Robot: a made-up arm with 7 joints.
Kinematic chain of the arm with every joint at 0, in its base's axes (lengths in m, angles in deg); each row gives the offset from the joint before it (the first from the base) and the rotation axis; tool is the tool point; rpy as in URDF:
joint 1: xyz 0 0 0.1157 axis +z
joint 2: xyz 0 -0.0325 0.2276 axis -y
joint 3: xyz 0 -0.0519 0.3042 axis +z
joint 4: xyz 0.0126 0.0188 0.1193 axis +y
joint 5: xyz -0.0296 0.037 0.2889 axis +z
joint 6: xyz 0 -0.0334 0.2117 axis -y
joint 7: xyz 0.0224 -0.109 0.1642 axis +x
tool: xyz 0 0 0 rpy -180 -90 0
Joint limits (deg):
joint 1: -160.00..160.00
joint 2: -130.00..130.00
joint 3: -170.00..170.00
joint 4: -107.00..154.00
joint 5: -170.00..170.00
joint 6: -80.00..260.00
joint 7: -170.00..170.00
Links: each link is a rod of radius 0.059 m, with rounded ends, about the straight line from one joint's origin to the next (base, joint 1, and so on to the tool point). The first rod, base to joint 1, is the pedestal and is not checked.
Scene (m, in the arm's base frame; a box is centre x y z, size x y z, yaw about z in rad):
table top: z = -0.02
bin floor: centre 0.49 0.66 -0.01 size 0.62 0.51 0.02 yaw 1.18
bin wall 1: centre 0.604 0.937 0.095 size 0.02 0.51 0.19 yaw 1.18
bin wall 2: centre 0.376 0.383 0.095 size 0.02 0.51 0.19 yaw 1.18
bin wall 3: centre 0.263 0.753 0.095 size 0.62 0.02 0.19 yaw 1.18
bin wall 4: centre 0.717 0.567 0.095 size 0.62 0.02 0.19 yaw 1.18
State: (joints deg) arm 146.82 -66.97 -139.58 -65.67 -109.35 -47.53 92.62
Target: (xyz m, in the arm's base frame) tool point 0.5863 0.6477 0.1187
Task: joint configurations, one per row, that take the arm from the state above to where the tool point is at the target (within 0.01 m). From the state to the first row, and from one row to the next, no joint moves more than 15 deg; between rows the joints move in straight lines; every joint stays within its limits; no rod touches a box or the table.
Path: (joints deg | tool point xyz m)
1: 132.73 -63.82 -143.62 -63.66 -112.05 -46.31 92.62 | -0.6657 0.2875 0.1255
2: 118.64 -60.66 -147.65 -61.64 -114.76 -45.09 92.62 | -0.5588 0.5016 0.1454
3: 104.56 -57.51 -151.69 -59.63 -117.46 -43.87 92.62 | -0.3851 0.6758 0.1738
4: 90.47 -54.36 -155.72 -57.61 -120.17 -42.65 92.62 | -0.1597 0.7889 0.2110
5: 76.38 -51.21 -159.76 -55.60 -122.87 -41.43 92.62 | 0.0955 0.8253 0.2563
6: 62.29 -48.05 -163.79 -53.58 -125.57 -40.21 92.62 | 0.3536 0.7775 0.3099
7: 48.21 -44.90 -167.83 -51.57 -128.28 -38.99 92.62 | 0.5863 0.6477 0.3704
8: 49.42 -53.81 -168.91 -50.44 -129.01 -36.23 92.62 | 0.5921 0.6548 0.2452
9: 50.64 -62.72 -170.00 -49.32 -129.74 -33.47 92.62 | 0.5862 0.6477 0.1187

